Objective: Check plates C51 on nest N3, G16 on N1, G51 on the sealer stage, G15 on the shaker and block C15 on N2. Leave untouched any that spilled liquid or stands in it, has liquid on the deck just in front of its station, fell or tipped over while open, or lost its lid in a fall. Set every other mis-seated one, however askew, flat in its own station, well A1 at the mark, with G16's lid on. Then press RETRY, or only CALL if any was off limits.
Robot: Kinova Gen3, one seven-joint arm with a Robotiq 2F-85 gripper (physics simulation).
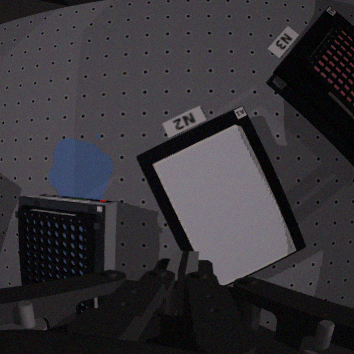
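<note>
My gripper (pixel 185 267) is shut and empty at the bottom, its tips over the near left edge of the pale block. That block (pixel 220 200), C15 by its station, lies in the black nest N2 (pixel 162 202), its edges roughly parallel to the nest's; whether it is fully flat I cannot tell. A plate with red wells (pixel 337 62), C51 by its station, shows partly on nest N3 (pixel 295 67), cut off at right. A dark plate with blue wells (pixel 55 240) is in a grey-sided station (pixel 110 240) at lower left, partly hidden by my gripper. G16 and G51 cannot be identified here.
A blue puddle (pixel 82 167) lies on the perforated deck (pixel 150 60), against the upper edge of the blue-welled plate's station, with a small blue drop (pixel 98 136) beside it. Labels N2 (pixel 184 121) and N3 (pixel 283 42) stand by their nests. A red light (pixel 103 201) shows on the lower left station.
</note>
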